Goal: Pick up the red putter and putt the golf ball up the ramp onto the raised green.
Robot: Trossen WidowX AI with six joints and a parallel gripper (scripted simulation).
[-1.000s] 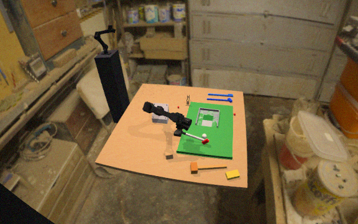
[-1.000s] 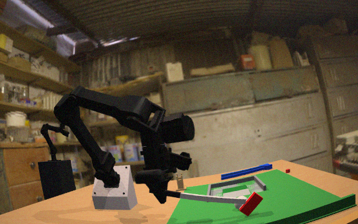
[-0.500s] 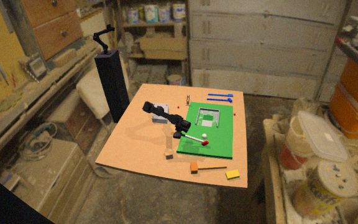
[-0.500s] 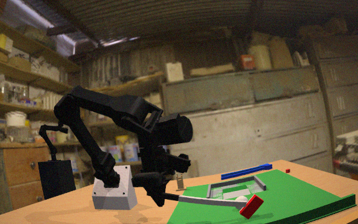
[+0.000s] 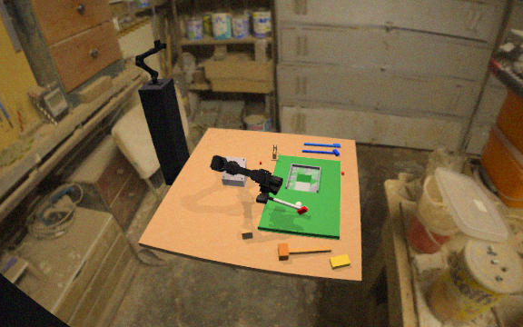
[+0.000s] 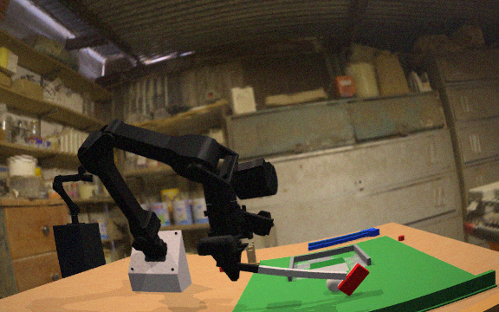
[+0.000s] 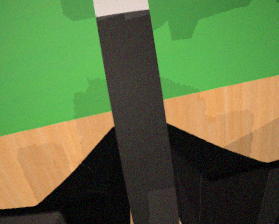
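My gripper tip is now 120 mm short of the red putter and 10 mm to the left of it. From my gripper tip the other things lie so: white golf ball (200 mm ahead, 50 mm to the left, 50 mm below); green mat (230 mm ahead, 180 mm to the left, 70 mm below); small wooden stand (550 mm to the left, 40 mm below, 20 mm behind).
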